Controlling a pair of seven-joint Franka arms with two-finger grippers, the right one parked.
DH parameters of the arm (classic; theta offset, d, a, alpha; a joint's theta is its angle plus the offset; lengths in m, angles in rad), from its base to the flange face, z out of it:
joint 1: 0 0.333 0 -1.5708
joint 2: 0 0 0 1.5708
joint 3: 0 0.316 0.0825 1.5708
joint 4: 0 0 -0.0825 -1.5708
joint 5: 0 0.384 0 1.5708
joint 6: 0 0 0.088 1.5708
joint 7: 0 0.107 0 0
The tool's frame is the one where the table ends.
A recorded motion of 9 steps. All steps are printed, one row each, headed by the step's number.
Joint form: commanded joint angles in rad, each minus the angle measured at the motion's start. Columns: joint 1, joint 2, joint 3, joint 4, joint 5, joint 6, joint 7.
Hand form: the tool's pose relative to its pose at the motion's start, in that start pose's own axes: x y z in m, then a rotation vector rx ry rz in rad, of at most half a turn. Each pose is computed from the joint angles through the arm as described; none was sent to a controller.
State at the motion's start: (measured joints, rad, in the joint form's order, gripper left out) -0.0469 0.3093 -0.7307 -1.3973 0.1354 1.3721 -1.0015
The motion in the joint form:
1: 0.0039 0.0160 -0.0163 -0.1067 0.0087 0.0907 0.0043
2: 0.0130 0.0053 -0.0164 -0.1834 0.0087 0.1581 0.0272
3: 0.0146 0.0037 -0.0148 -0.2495 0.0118 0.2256 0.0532
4: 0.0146 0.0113 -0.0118 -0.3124 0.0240 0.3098 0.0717
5: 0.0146 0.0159 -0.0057 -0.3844 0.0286 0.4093 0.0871
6: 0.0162 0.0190 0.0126 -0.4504 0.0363 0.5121 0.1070
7: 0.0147 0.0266 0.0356 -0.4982 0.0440 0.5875 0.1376
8: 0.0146 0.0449 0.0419 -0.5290 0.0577 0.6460 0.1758
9: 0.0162 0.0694 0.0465 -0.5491 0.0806 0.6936 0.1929
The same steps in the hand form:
1: 0.0008 0.0192 0.0458 0.0204 -0.0133 0.0320
2: 0.0017 0.0230 0.0704 0.0232 -0.0089 0.0559
3: 0.0021 0.0283 0.0949 0.0225 -0.0045 0.0882
4: 0.0051 0.0347 0.1207 0.0124 0.0093 0.1153
5: 0.0068 0.0398 0.1487 -0.0080 0.0222 0.1376
6: 0.0144 0.0393 0.1737 -0.0335 0.0426 0.1511
7: 0.0231 0.0362 0.1950 -0.0484 0.0543 0.1717
8: 0.0267 0.0379 0.2130 -0.0596 0.0621 0.2162
9: 0.0317 0.0394 0.2297 -0.0656 0.0701 0.2429

